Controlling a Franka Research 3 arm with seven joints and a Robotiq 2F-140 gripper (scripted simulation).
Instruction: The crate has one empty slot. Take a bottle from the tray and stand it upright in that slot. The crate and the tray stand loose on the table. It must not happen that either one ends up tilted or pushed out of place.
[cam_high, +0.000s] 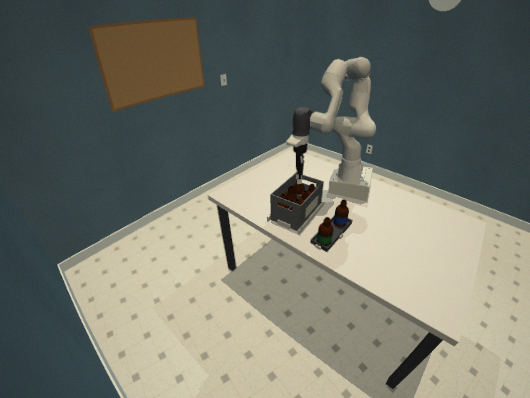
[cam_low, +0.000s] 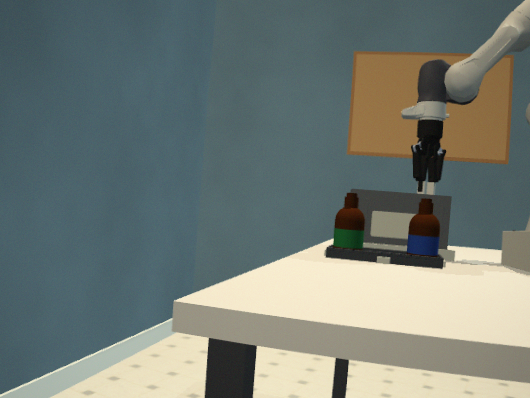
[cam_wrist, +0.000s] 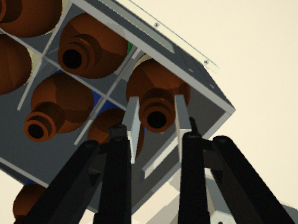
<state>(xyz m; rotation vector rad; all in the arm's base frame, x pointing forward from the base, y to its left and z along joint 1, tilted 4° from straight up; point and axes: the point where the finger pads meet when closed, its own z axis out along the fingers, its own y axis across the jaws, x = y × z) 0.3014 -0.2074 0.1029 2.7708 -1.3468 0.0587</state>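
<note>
Now: the grey crate 10 cm below my hand, 9 cm ahead of it and 4 cm to the left of it. From my hand the other things lie so: dark tray 29 cm to the left, 17 cm below, 14 cm ahead; blue-labelled bottle 30 cm to the left, 10 cm below, 5 cm ahead; green-labelled bottle 28 cm to the left, 23 cm ahead, 10 cm below.
</note>
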